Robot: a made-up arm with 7 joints. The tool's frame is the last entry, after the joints.
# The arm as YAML. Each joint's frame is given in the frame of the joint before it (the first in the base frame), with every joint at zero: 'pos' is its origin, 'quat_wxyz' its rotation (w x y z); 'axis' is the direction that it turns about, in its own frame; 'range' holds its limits. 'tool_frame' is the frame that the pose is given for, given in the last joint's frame.
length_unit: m
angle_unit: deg
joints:
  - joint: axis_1
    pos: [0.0, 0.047, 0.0]
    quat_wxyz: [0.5, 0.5, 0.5, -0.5]
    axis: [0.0, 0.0, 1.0]
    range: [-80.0, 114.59]
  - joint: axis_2
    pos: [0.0, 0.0, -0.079]
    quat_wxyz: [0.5, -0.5, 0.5, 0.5]
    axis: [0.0, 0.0, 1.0]
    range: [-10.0, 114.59]
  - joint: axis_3
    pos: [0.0, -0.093, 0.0]
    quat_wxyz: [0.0, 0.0, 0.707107, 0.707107]
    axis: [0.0, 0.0, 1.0]
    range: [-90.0, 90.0]
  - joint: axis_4
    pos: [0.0, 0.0, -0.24]
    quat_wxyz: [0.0, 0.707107, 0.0, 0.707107]
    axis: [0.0, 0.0, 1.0]
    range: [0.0, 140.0]
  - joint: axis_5
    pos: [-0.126, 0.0, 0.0]
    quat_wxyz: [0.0, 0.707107, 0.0, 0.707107]
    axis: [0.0, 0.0, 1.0]
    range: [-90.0, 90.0]
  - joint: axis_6
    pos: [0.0, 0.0, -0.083]
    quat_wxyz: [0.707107, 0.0, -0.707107, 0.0]
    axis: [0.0, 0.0, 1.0]
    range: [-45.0, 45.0]
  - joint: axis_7
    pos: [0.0, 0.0, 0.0]
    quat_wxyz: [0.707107, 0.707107, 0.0, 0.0]
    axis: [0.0, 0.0, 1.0]
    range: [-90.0, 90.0]
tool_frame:
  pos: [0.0, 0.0, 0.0]
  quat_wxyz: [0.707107, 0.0, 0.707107, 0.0]
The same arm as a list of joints. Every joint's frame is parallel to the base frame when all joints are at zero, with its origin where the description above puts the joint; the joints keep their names.
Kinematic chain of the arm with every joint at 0, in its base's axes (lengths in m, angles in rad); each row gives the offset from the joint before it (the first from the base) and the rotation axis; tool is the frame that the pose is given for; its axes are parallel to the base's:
axis_1: xyz 0 0.047 0 axis -y
axis_2: xyz 0 0.079 0 axis +x
axis_3: xyz 0 0 -0.093 axis +z
axis_4: xyz 0 0 -0.24 axis -y
axis_5: xyz 0 0 -0.126 axis +z
axis_6: xyz 0 0 -0.083 axis +y
axis_7: xyz 0 0 0 axis -x
tool: xyz 0 0 0
Joint limits (rad, base to tool): -1.3963..2 -0.1745..2 -1.5708..1.5708 0..2.4435 -1.5708..1.5708 -0.7854..0.7854 -1.5708..1.5708

